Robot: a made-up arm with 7 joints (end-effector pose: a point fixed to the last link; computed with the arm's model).
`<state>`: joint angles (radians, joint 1 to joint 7).
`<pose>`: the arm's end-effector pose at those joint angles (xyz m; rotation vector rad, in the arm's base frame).
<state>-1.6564 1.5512 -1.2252 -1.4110 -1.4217 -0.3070 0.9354</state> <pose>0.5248 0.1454 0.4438 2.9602 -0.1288 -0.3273</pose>
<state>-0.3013 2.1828 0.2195 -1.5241 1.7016 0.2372 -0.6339</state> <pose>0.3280 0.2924 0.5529 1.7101 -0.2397 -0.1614</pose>
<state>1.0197 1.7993 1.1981 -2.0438 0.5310 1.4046 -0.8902</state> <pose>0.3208 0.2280 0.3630 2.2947 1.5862 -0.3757</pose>
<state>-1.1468 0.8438 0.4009 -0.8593 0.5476 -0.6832 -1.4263</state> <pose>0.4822 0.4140 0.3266 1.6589 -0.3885 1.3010</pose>
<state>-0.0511 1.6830 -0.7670 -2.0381 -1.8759 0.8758 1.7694</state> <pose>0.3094 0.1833 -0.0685 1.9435 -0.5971 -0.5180</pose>
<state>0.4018 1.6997 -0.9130 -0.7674 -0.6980 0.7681 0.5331</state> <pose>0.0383 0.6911 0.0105 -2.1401 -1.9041 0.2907</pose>
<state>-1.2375 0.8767 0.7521 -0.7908 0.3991 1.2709 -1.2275</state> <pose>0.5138 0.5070 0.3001 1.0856 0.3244 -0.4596</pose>
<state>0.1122 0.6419 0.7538 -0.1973 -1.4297 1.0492 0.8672</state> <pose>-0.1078 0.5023 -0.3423 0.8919 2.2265 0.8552</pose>
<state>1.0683 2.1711 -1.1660 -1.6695 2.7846 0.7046 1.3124</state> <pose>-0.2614 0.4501 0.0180 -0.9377 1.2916 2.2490</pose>
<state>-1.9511 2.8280 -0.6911 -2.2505 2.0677 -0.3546 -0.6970</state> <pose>-0.0150 0.1903 0.5631 1.7188 -1.3058 0.4730</pose>
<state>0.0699 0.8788 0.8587 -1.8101 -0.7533 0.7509 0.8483</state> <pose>0.1835 0.4425 0.2394 1.0812 0.0295 1.1311</pose>
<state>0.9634 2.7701 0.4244 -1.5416 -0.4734 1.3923 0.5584</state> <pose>0.4847 0.1258 0.1948 2.9129 0.2935 0.7140</pose>
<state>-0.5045 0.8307 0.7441 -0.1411 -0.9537 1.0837 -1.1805</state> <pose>0.2712 0.6012 -0.2066 0.9490 2.3863 -1.0575</pose>
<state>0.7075 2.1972 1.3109 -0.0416 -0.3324 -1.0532 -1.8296</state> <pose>0.0643 0.5363 0.5647 -1.7844 -0.7300 -0.2473</pose>
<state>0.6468 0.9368 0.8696 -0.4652 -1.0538 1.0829 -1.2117</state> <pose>-0.2646 0.6671 -0.0306 -0.1733 -2.4982 0.8777</pose>
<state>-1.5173 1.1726 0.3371 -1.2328 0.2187 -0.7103 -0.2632</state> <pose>0.2231 0.3466 0.6253 1.3763 -1.8504 1.1318</pose>
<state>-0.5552 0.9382 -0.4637 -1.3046 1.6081 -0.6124 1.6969</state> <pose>0.5397 0.1889 0.0026 -1.6711 -0.8089 -0.3426</pose>
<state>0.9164 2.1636 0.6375 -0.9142 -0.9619 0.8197 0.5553</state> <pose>0.3567 0.4755 0.4092 -2.6906 -1.0576 -0.9736</pose>
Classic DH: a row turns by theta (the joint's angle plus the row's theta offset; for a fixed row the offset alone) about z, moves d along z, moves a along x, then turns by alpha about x. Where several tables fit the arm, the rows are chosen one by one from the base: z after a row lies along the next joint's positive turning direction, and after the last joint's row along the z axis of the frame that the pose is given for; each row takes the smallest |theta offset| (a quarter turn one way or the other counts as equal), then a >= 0, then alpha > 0; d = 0 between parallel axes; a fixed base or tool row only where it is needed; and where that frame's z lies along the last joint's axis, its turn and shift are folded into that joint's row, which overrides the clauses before.
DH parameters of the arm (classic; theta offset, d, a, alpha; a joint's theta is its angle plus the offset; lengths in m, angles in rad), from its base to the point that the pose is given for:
base (fixed): 0 0.1764 -0.01 -1.2217
joint 1: 1.5708 0.0226 0.0256 1.5708
joint 2: 1.2217 -0.02 -0.03 -1.5708
joint 3: -1.5708 -0.3 0.01 -1.5708
joint 4: 0 0.02 -0.03 1.5708
joint 5: 0 -0.38 -0.02 -1.5708
joint 6: 0 0.03 0.03 1.5708
joint 7: 1.0124 -0.0327 0.0011 1.3718
tool (fixed): -1.7962 -0.0368 0 0

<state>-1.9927 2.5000 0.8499 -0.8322 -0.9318 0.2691 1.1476</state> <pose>-0.5180 0.4140 0.2412 0.0874 -1.5347 2.3206</pose>
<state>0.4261 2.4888 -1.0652 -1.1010 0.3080 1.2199 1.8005</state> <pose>0.1215 0.6477 0.3460 1.8357 0.8263 1.5853</pose>
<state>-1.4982 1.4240 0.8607 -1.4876 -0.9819 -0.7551 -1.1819</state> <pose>-0.0847 0.3123 0.5275 -1.4344 -0.5301 -2.0742</pose>
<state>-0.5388 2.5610 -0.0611 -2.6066 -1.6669 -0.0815 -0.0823</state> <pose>0.1896 -0.0359 0.1919 -1.2040 0.4467 -0.2554</pose>
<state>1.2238 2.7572 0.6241 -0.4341 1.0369 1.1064 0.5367</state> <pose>0.4816 0.4101 0.4400 1.1819 1.0739 0.9446</pose>
